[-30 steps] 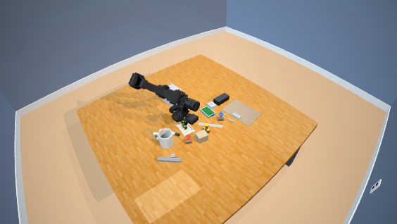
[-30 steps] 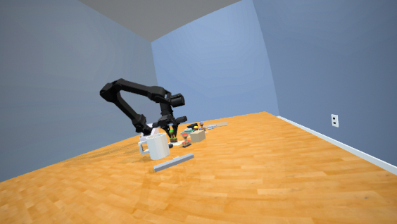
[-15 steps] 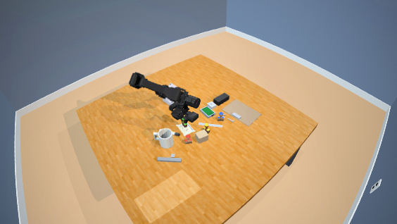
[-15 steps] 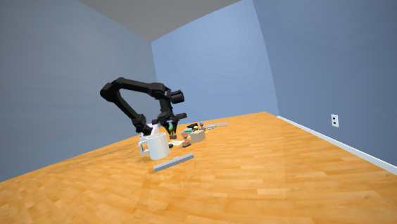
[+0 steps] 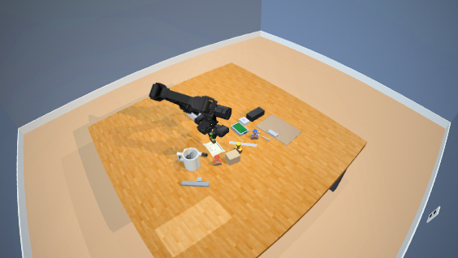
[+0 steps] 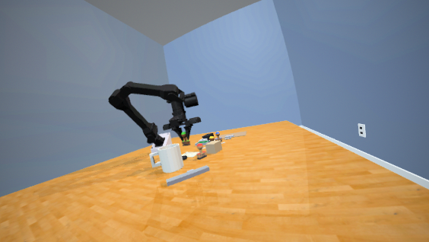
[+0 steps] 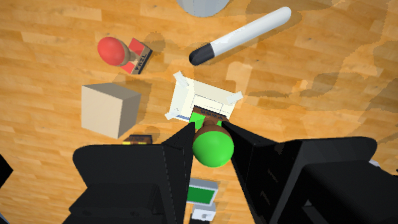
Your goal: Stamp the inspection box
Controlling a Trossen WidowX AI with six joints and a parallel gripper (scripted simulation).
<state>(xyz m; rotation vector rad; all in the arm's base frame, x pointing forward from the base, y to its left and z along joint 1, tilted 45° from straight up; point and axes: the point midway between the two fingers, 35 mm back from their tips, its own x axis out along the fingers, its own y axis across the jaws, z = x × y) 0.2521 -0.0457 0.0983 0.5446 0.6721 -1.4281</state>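
Right now the white card is 8 cm below my gripper tip. From my gripper tip the other things lie so: red stamp (10 cm ahead, 6 cm to the right, 5 cm below); green-knobbed stamp (right at my gripper tip); marker (2 cm behind, 9 cm to the right, 6 cm below).
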